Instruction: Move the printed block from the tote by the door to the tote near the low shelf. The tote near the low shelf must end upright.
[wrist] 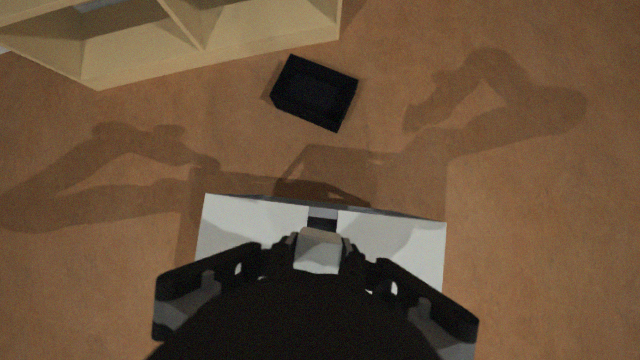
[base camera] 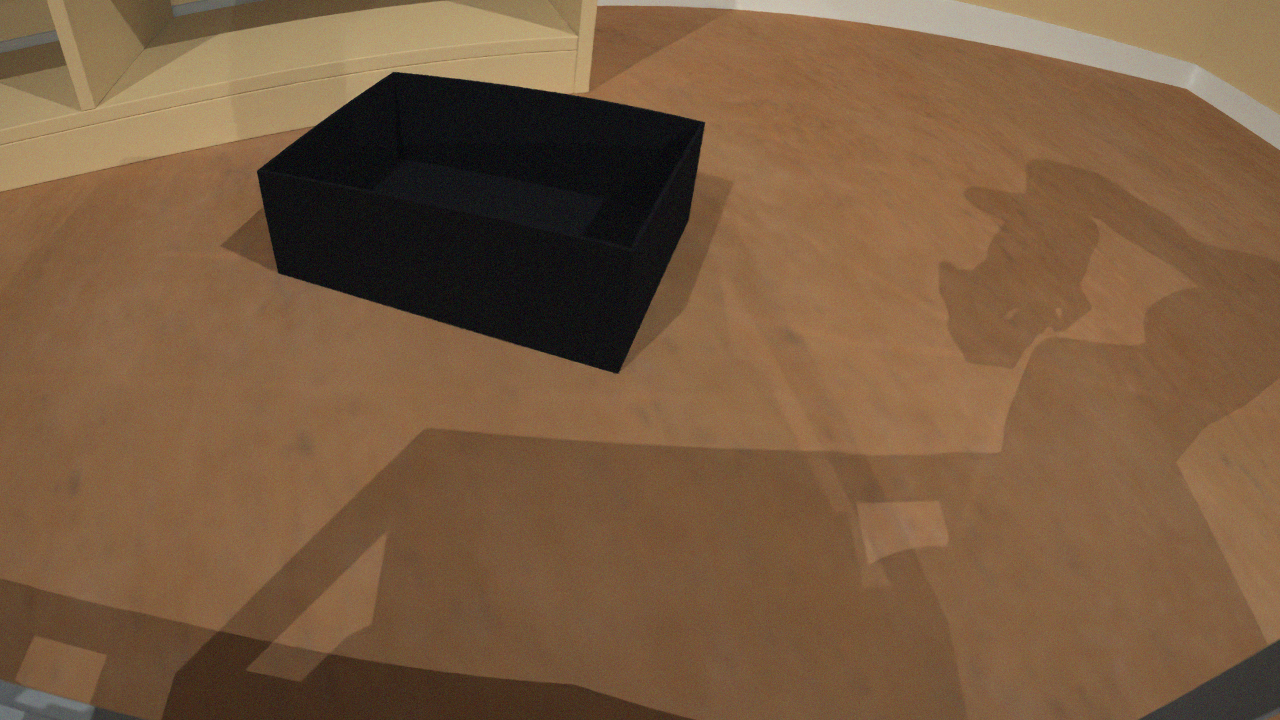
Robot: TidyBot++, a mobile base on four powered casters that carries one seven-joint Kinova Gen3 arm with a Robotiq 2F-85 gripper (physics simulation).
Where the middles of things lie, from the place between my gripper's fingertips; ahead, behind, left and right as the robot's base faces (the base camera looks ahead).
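There's a white printed block [wrist: 317, 251], and it's 1 cm above my hand.
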